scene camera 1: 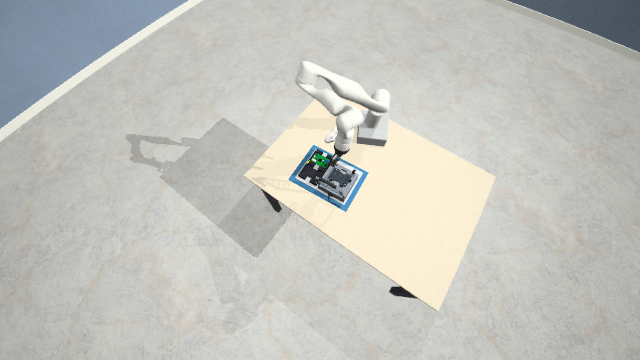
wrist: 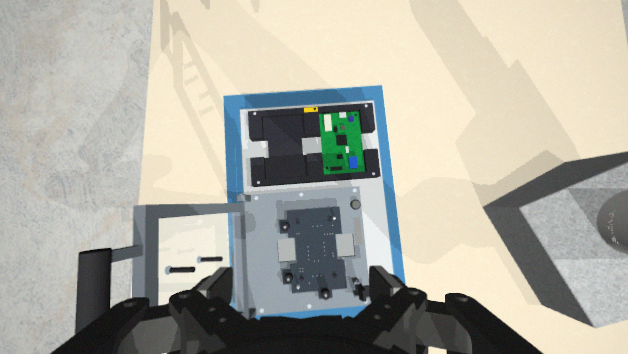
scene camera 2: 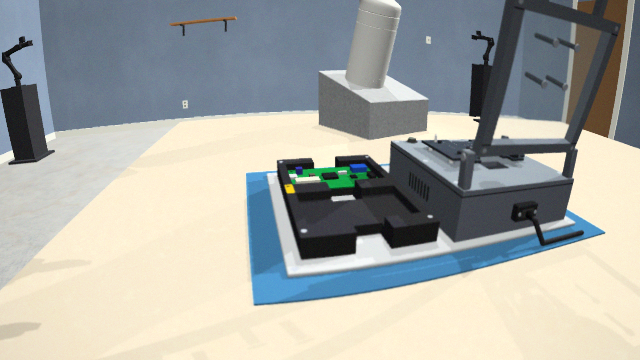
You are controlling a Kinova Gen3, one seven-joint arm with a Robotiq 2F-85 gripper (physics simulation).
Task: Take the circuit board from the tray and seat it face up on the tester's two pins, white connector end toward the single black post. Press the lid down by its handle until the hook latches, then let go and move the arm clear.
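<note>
The green circuit board lies face up in one pocket of the black tray. Its white connector is at the end away from the tester. The grey tester stands beside the tray, its lid raised. The lid's black handle shows at the left of the wrist view. Two pins and the single black post are bare. My gripper is open and empty, above the tester's hook side; scene camera 2 does not show it.
Tray and tester stand on a white plate over a blue mat. The black hook stands near the right fingertip in the wrist view. The robot's grey base is behind the tester. A cable leaves the tester.
</note>
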